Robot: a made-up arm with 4 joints.
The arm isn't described. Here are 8 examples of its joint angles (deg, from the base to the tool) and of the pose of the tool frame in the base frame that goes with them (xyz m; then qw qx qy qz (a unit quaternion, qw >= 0)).
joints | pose
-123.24 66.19 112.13 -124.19 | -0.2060 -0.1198 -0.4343 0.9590 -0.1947 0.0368 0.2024
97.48 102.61 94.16 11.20 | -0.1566 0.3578 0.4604 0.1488 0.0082 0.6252 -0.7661
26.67 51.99 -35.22 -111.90 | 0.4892 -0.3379 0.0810 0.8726 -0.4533 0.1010 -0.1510
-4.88 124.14 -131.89 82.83 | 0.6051 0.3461 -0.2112 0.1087 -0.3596 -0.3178 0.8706
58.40 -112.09 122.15 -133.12 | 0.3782 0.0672 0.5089 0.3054 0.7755 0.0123 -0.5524
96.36 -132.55 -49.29 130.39 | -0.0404 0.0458 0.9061 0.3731 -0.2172 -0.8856 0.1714
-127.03 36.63 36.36 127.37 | -0.0406 0.0783 -0.2894 0.1398 -0.6158 -0.2174 0.7443
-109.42 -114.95 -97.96 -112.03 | 0.1182 0.1025 -0.1036 0.1354 0.9634 0.2246 -0.0556
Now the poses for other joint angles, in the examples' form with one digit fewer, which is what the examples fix.
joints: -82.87 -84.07 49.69 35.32
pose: -0.102 -0.400 -0.249 0.380 -0.140 0.819 0.407
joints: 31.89 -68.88 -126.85 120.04
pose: 0.311 -0.151 0.847 0.143 0.167 -0.968 0.120
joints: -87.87 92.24 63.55 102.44
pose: 0.190 -0.011 -0.029 0.111 -0.971 0.042 0.207
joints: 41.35 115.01 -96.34 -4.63
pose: 0.350 0.437 0.382 0.584 0.645 0.468 -0.157
